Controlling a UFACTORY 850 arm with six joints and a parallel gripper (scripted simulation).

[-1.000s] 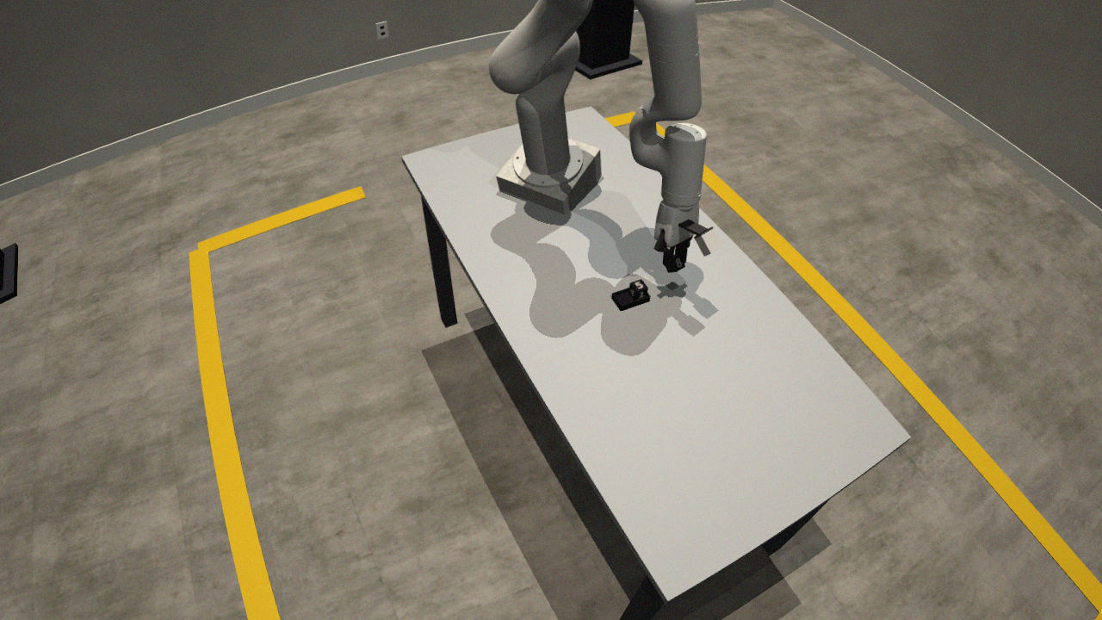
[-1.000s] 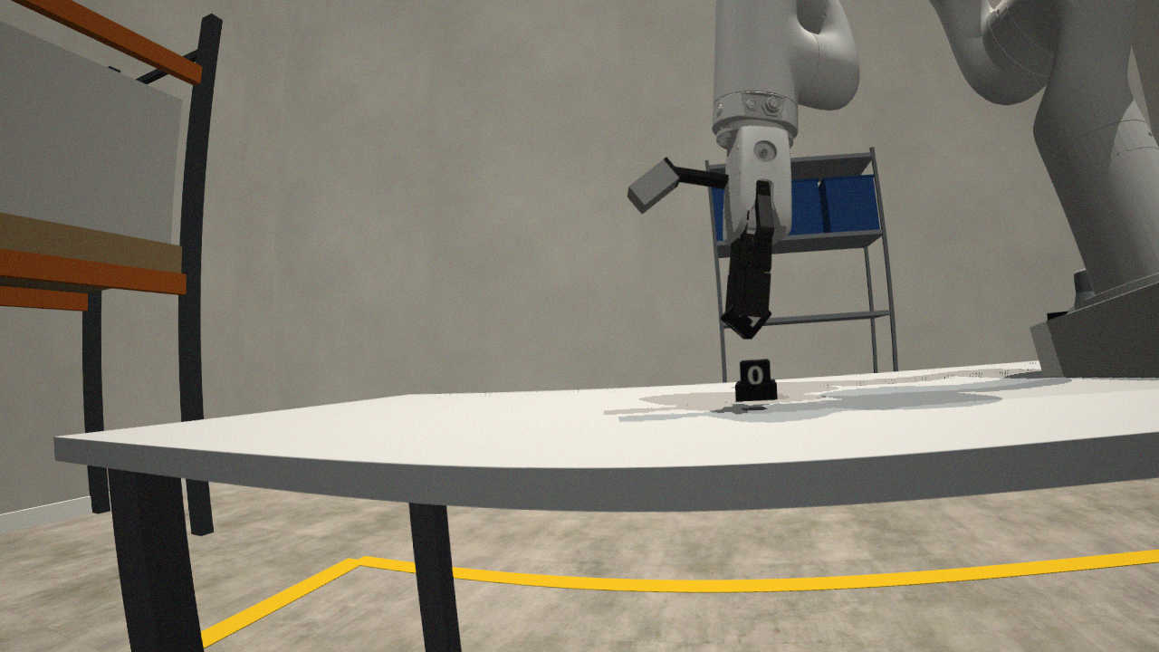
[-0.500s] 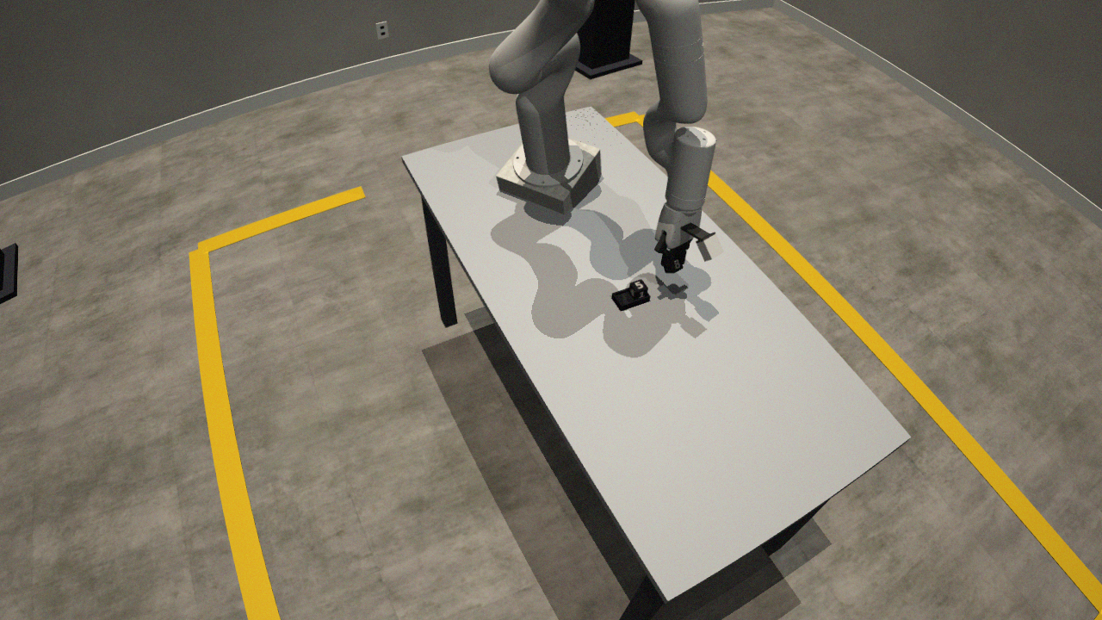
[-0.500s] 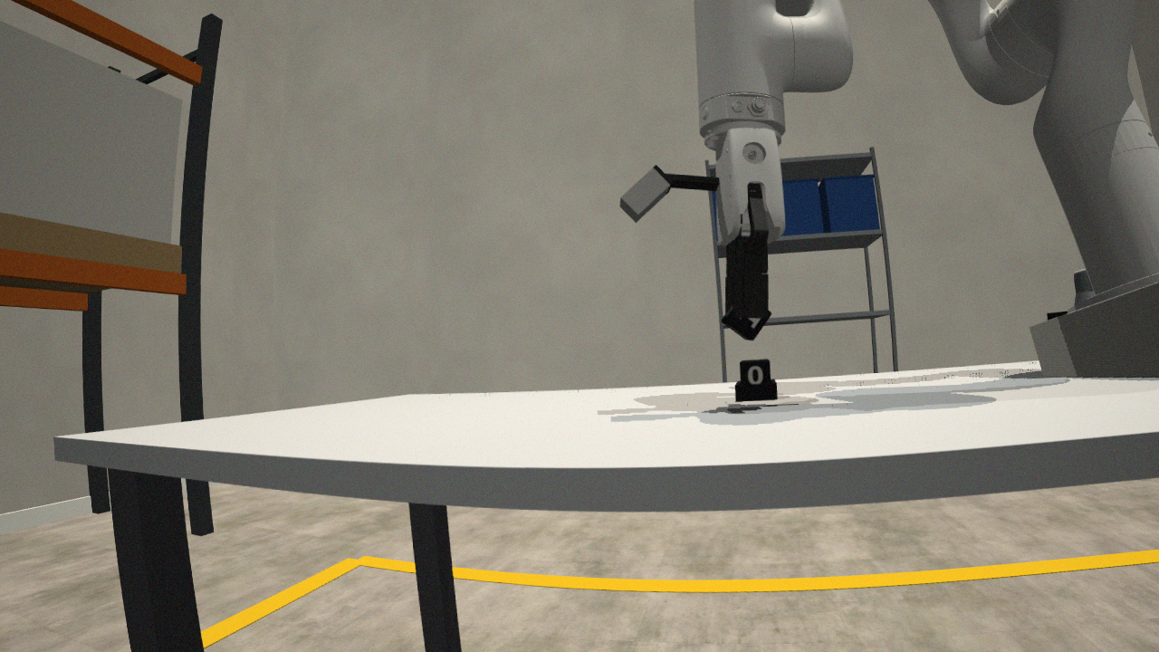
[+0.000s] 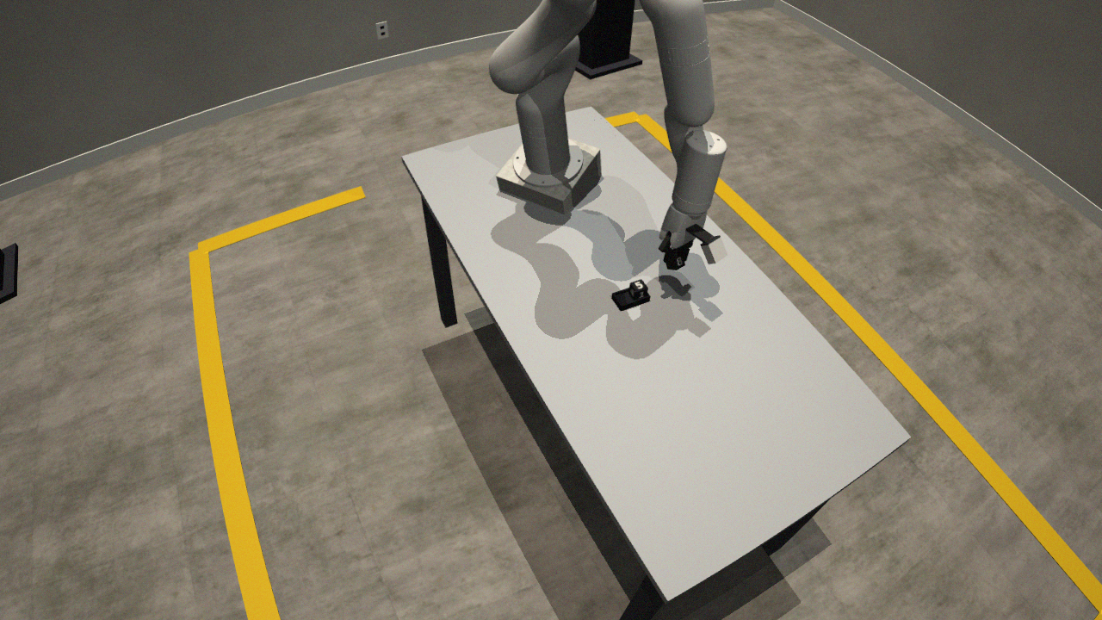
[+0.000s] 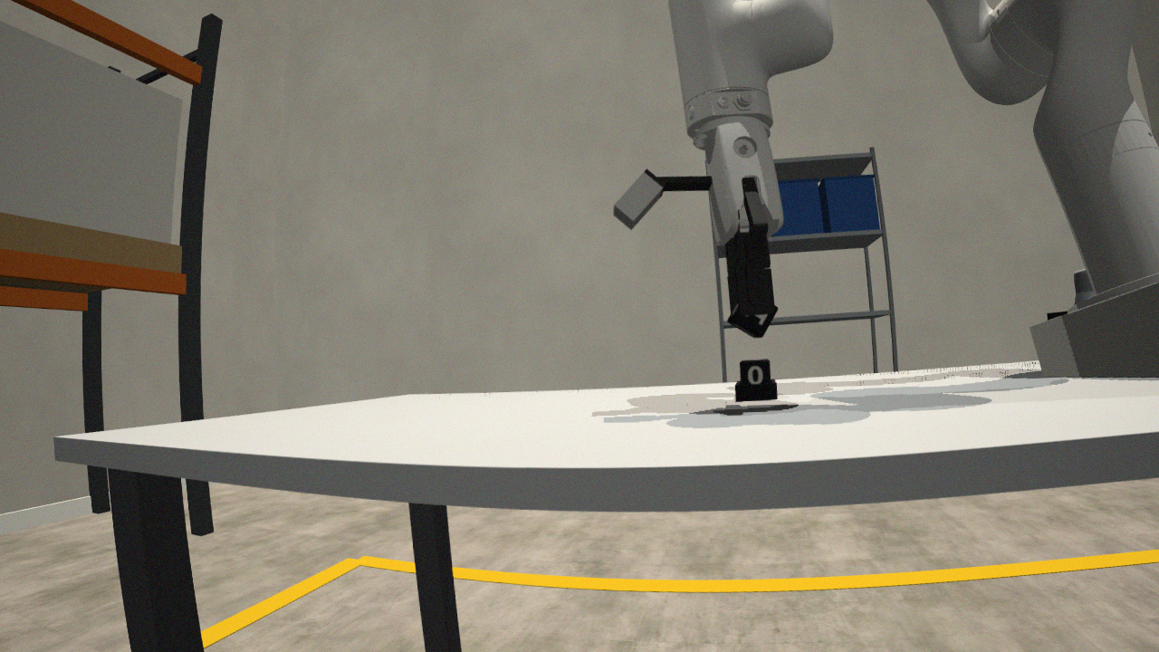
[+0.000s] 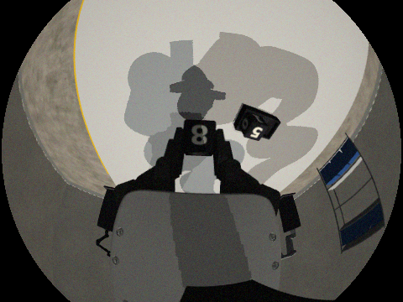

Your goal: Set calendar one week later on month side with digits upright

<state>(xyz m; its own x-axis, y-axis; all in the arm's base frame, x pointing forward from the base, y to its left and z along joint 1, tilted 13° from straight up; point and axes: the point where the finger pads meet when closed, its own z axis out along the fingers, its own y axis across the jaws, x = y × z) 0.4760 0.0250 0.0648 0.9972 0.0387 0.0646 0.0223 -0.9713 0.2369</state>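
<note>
My gripper is now 2 cm above the black cube. Also, from my hand: black tray (11 cm to the right, 10 cm below, 2 cm behind).
</note>
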